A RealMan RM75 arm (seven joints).
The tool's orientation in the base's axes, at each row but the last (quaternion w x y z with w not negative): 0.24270 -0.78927 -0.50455 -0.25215; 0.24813 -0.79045 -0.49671 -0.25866; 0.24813 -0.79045 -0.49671 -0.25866; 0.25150 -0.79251 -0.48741 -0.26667; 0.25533 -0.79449 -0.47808 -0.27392; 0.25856 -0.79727 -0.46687 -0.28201; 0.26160 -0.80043 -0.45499 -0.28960; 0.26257 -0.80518 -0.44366 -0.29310; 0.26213 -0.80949 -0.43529 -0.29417; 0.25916 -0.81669 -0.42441 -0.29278; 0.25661 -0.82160 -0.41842 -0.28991; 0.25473 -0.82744 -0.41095 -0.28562
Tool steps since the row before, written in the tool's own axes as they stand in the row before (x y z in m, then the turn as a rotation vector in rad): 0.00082 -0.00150 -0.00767 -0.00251 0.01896 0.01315; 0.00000 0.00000 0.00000 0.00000 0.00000 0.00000; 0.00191 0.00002 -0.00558 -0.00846 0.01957 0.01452; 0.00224 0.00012 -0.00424 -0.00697 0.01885 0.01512; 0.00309 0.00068 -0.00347 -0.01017 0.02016 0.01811; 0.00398 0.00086 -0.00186 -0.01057 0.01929 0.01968; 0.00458 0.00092 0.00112 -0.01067 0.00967 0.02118; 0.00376 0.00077 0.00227 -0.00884 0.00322 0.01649; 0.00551 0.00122 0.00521 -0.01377 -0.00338 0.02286; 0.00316 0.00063 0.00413 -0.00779 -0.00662 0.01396; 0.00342 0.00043 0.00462 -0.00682 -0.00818 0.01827; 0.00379 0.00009 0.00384 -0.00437 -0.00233 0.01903
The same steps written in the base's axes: -0.00225 -0.00378 0.00651 0.01852 -0.00038 -0.01398; 0.00000 0.00000 0.00000 0.00000 0.00000 0.00000; -0.00018 -0.00238 0.00540 0.01708 -0.00363 -0.01898; 0.00021 -0.00141 0.00458 0.01711 -0.00200 -0.01833; 0.00116 -0.00068 0.00450 0.01760 -0.00253 -0.02284; 0.00199 0.00076 0.00394 0.01699 -0.00133 -0.02410; 0.00298 0.00299 0.00229 0.00882 0.00395 -0.02372; 0.00284 0.00330 0.00096 0.00290 0.00480 -0.01814; 0.00481 0.00599 0.00008 -0.00340 0.00961 -0.02489; 0.00308 0.00417 -0.00077 -0.00564 0.00851 -0.01397; 0.00322 0.00469 -0.00095 -0.00535 0.01270 -0.01604; 0.00298 0.00450 -0.00015 0.00091 0.01139 -0.01600
